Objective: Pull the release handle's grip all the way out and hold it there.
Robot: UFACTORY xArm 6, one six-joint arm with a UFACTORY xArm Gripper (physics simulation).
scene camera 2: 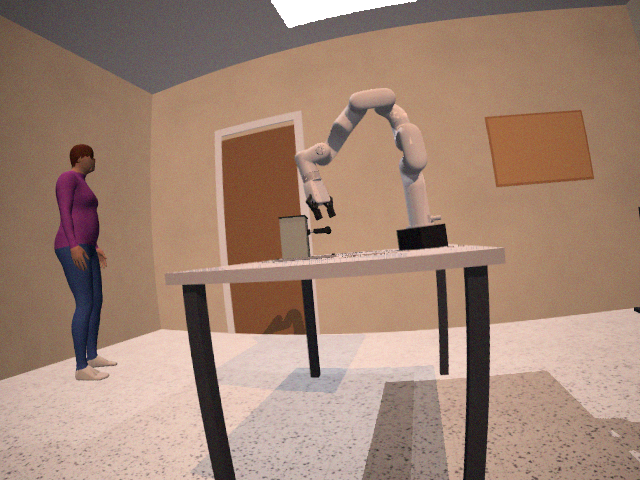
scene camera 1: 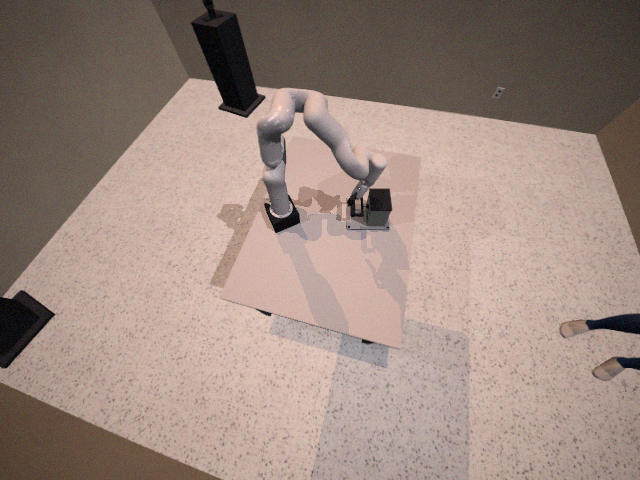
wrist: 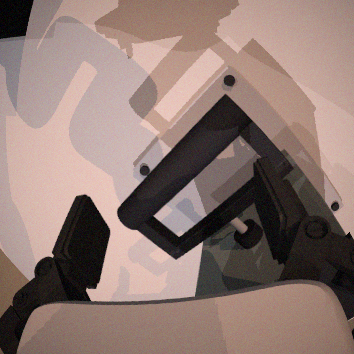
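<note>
The release handle is a black rectangular frame with a thick round grip [wrist: 175, 162] [scene camera 2: 323, 230]. It sticks out from the side of a grey-green box with a dark top [scene camera 1: 379, 206] [scene camera 2: 293, 238], on a pale base plate [scene camera 1: 356, 226] [wrist: 192, 125]. In the wrist view the grip runs diagonally, from lower left to upper right. My gripper [scene camera 1: 354, 197] [scene camera 2: 325, 215] [wrist: 172, 198] is open and empty, tilted above the handle. In the wrist view its right finger overlaps the frame's rear bar and the left finger is left of the handle. A small black knob [wrist: 248, 234] shows near the right finger.
The box stands on a pale table [scene camera 1: 310, 268] [scene camera 2: 336, 271], across from the arm's black base [scene camera 1: 284, 221] [scene camera 2: 421, 237]. A person [scene camera 2: 77, 211] stands beyond the table. A tall dark pedestal [scene camera 1: 227, 62] stands on the floor near the wall.
</note>
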